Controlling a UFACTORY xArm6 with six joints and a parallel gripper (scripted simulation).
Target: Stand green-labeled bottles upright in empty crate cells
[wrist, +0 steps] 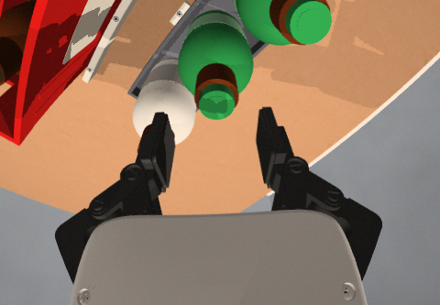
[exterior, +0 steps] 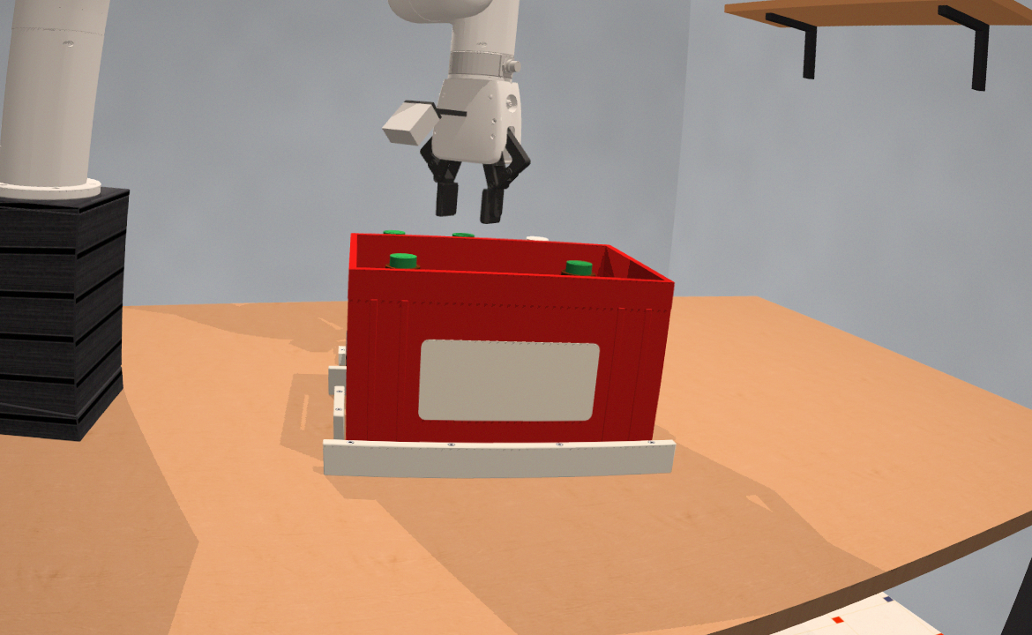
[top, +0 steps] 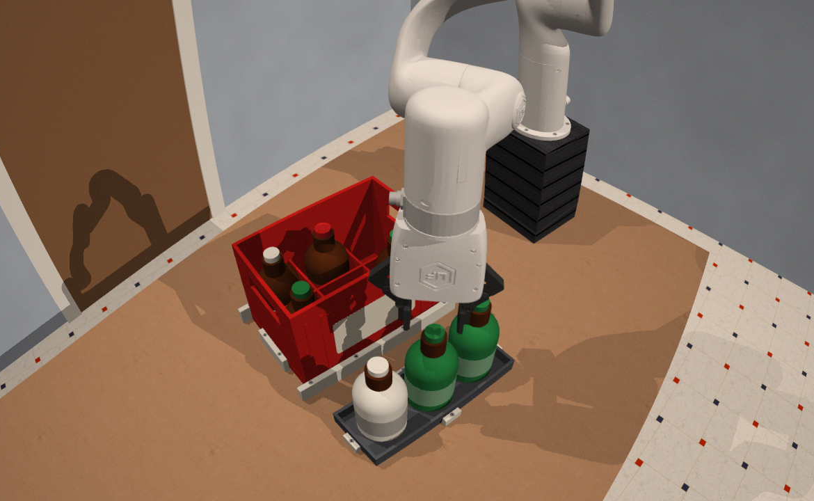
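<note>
Now: the green bottle 110 mm below my hand, 80 mm behind it and 10 mm to the left of it. From my hand the other things lie so: dark tray 180 mm below; then crate 210 mm to the right, 110 mm below, 30 mm behind; then white-labeled bottle 110 mm below, 80 mm ahead, 20 mm to the right.
</note>
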